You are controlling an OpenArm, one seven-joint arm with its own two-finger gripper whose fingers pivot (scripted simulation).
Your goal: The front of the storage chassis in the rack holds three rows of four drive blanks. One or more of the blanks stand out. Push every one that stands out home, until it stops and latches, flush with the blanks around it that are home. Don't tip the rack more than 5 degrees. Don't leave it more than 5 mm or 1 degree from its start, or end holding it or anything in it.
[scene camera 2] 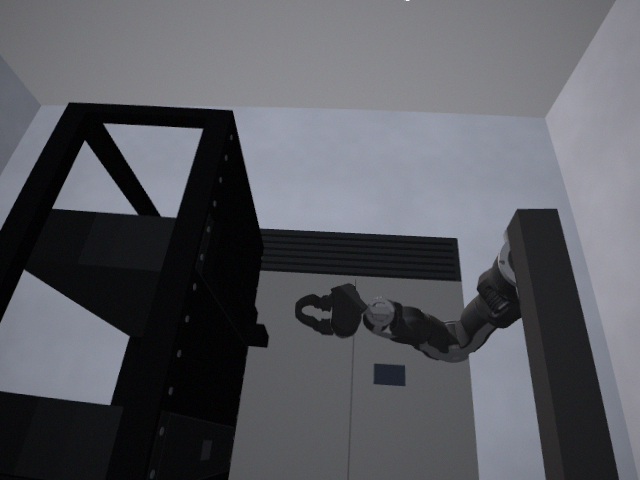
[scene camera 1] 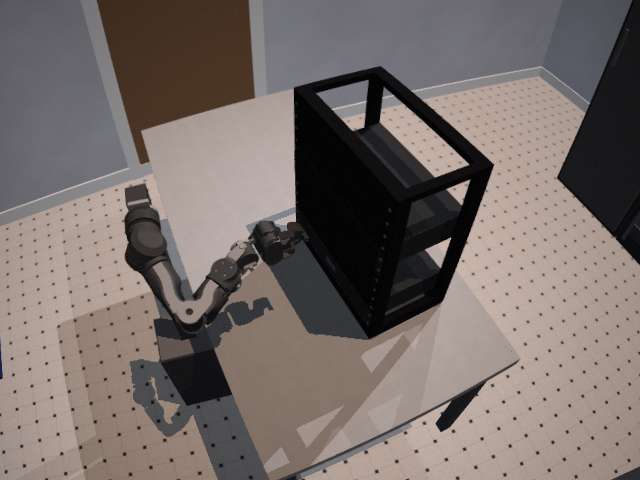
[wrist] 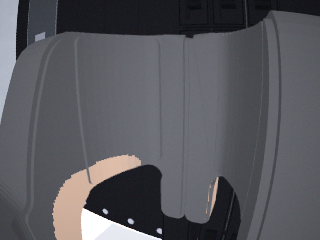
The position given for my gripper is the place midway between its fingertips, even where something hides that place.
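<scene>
What I can see here is my gripper point(scene camera 2: 295, 310), point(scene camera 1: 304, 232) and point(wrist: 198, 130).
</scene>
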